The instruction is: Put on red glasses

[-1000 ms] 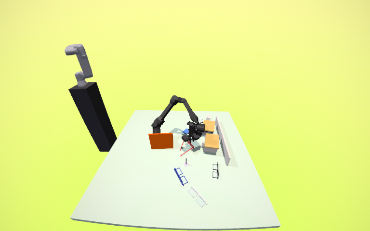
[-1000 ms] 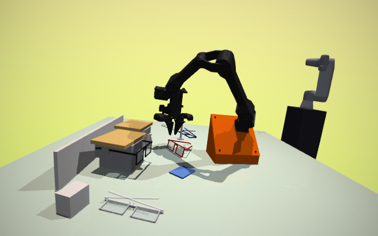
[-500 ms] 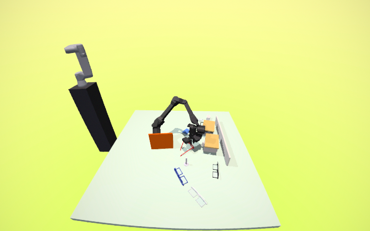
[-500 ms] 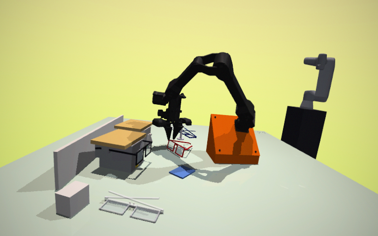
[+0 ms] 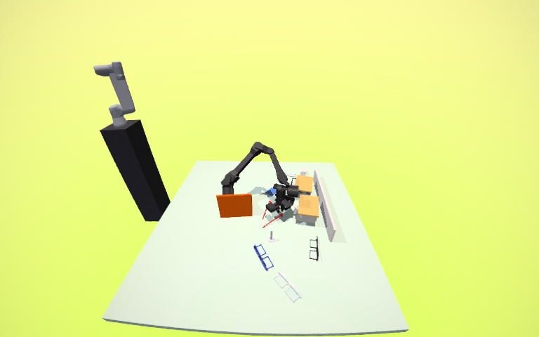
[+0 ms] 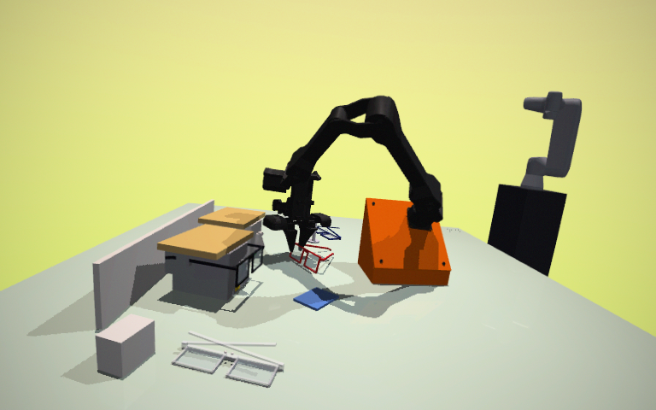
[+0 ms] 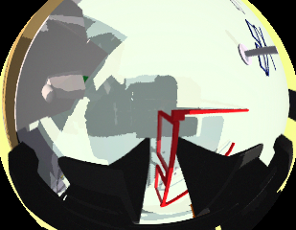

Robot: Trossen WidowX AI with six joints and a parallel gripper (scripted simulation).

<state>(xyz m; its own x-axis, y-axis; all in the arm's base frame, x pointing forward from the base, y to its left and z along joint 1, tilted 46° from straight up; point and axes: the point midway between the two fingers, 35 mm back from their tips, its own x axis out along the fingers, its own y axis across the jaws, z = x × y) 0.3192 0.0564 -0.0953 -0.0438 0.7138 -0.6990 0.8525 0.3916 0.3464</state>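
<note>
My gripper tip is now 60 mm past the small post and 190 mm to the left of it. The rest, counted from my gripper tip: blue pad 40 mm behind, 230 mm to the left, 20 mm below.
</note>
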